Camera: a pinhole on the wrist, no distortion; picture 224 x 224 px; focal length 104.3 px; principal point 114.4 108.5 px. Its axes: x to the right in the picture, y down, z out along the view. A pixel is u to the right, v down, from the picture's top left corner.
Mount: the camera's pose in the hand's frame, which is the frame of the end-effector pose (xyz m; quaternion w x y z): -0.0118 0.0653 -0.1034 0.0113 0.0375 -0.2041 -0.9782
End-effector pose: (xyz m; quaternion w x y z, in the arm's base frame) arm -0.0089 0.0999 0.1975 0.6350 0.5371 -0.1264 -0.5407
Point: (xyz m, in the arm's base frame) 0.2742 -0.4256 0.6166
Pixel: 25.7 37.4
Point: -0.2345 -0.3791 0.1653
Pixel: 18.4 197.8
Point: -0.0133 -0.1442 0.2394
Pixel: 15.3 154.8
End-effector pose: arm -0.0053 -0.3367 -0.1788 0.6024 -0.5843 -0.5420 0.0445
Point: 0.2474 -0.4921 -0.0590
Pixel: behind the camera
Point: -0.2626 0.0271 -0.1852
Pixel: 69.6 181.0
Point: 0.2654 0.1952 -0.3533
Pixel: 7.5 49.4
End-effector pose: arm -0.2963 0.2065 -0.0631 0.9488 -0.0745 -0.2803 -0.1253
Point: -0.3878 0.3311 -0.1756
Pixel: outside the picture
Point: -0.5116 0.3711 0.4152
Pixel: 94.4 155.0
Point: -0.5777 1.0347 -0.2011
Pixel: 187.7 21.5
